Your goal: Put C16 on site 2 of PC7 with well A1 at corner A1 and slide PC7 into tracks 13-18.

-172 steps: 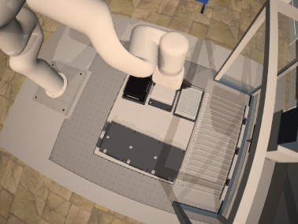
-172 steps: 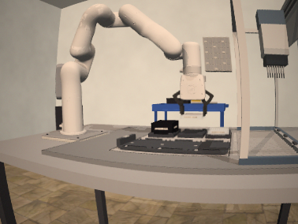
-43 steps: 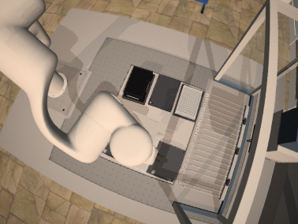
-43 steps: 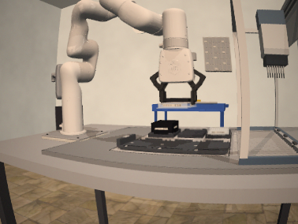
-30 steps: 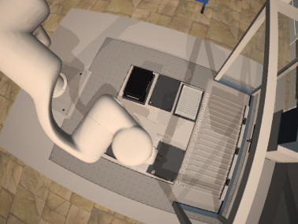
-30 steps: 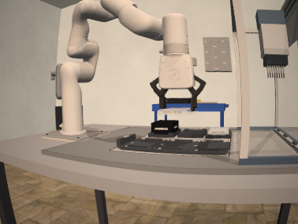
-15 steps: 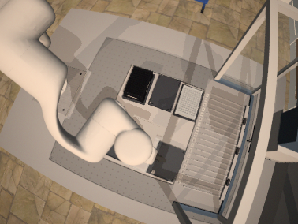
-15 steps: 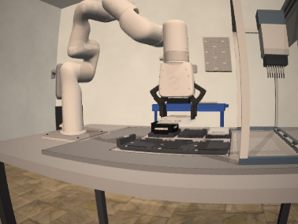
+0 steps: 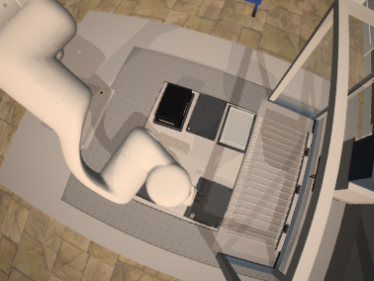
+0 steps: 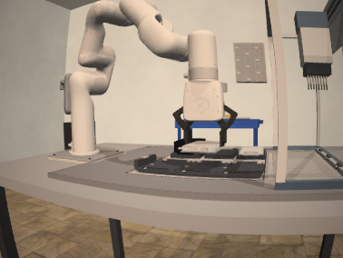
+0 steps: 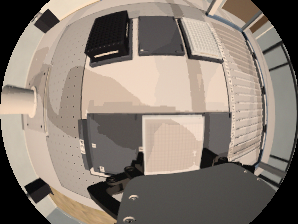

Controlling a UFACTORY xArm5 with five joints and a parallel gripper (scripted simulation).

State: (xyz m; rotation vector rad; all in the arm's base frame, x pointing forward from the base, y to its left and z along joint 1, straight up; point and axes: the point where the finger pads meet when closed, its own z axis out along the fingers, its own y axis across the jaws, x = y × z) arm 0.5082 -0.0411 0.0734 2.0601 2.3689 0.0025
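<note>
Right now the carrier PC7 is 10 mm behind my hand and 60 mm below it. Round my hand: instrument frame post: 220 mm ahead, 120 mm to the right, 170 mm above; then black deep-well block C51: 160 mm behind, 230 mm to the left, 40 mm below; then plate nest S2: 50 mm behind, 260 mm to the left, 70 mm below.
</note>
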